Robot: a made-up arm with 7 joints.
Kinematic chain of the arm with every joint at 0, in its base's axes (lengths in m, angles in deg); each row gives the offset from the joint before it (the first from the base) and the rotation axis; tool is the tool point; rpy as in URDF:
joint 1: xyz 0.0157 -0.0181 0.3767 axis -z
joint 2: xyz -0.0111 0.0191 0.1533 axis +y
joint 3: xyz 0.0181 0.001 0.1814 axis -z
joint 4: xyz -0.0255 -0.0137 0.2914 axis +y
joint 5: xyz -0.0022 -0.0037 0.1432 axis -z
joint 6: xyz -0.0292 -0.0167 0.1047 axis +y
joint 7: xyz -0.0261 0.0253 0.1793 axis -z
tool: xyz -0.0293 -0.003 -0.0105 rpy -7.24 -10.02 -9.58
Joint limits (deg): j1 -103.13..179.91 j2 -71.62..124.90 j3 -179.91..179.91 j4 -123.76..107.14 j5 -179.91..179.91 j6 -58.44..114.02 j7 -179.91..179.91
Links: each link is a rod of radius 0.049 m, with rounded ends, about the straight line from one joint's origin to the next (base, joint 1, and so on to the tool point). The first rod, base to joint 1, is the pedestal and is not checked.
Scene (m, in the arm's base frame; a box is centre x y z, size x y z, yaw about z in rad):
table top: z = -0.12
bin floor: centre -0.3 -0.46 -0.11 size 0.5 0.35 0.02 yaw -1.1
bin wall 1: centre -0.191 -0.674 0 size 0.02 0.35 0.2 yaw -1.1
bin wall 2: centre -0.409 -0.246 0 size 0.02 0.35 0.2 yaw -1.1
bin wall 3: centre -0.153 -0.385 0 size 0.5 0.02 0.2 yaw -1.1
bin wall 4: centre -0.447 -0.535 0 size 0.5 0.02 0.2 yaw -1.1
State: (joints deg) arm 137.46 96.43 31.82 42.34 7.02 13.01 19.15
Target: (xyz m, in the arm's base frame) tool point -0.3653 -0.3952 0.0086
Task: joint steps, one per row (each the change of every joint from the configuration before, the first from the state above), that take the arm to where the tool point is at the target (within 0.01 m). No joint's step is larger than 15 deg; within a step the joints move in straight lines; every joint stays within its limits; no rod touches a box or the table.
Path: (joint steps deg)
1: -5.19 -4.44 -0.85 11.36 0.58 6.18 0.55
2: -5.20 -4.43 -0.85 11.36 0.59 6.19 0.55
3: -5.19 -4.44 -0.84 11.36 0.58 6.18 0.55
4: -5.19 -4.44 -0.85 11.37 0.58 6.18 0.54
5: 3.35 13.90 -3.38 -11.25 -0.52 -7.24 -0.29
6: 3.34 13.89 -3.37 -11.24 -0.52 -7.24 -0.30

